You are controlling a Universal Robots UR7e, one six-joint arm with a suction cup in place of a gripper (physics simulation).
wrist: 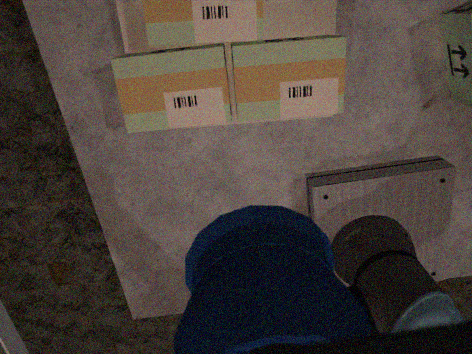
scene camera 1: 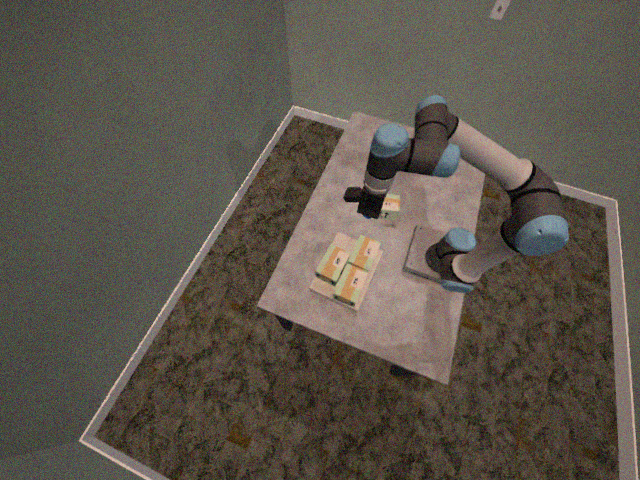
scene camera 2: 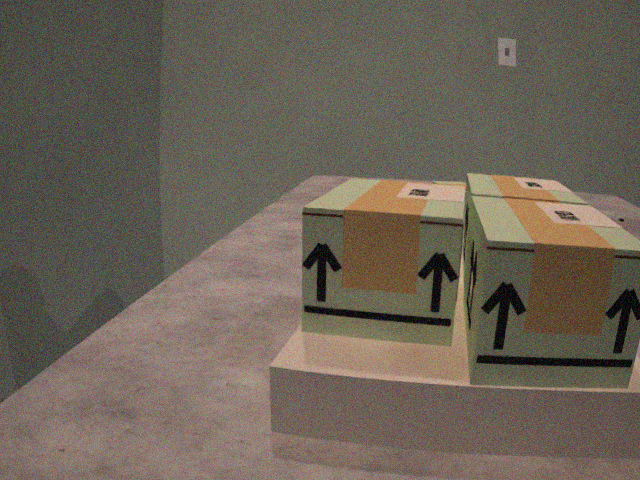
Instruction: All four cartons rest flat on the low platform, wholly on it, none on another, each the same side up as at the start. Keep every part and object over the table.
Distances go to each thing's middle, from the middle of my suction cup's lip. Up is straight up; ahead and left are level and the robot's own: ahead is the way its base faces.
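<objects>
Picture the low platform (scene camera 1: 319, 287) for a moment: my suction cup is 2 cm short of it and 54 cm above it.
</objects>
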